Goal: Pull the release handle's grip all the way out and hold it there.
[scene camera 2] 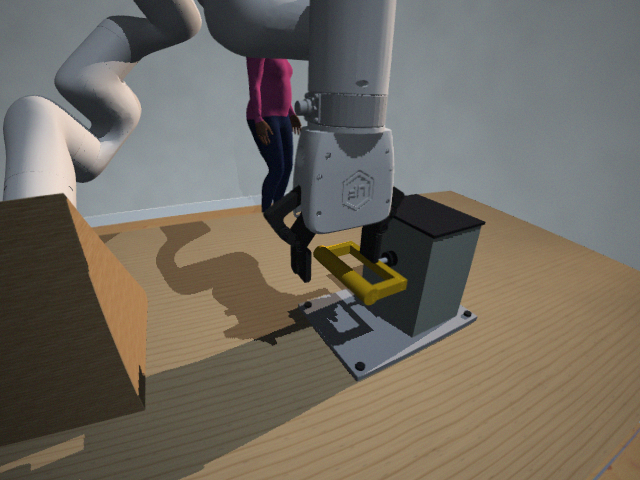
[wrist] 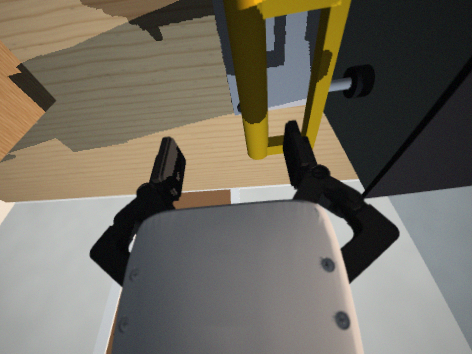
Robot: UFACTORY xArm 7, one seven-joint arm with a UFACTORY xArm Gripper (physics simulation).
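Note:
The release handle is a yellow rectangular frame with a thick round grip. It sits level in front of the dark grey housing, joined to it by a short metal rod through a black collar. My gripper is open and points down near the far end of the handle. In the wrist view the grip lies between the two finger lines, closer to the right finger, which overlaps the frame's opening and back bar. The left finger stands apart from the grip, on its outer side.
The housing stands on a light grey base plate with black bolts at its corners. A large wooden block stands at the left on the wooden table. A person in a pink top stands behind the table.

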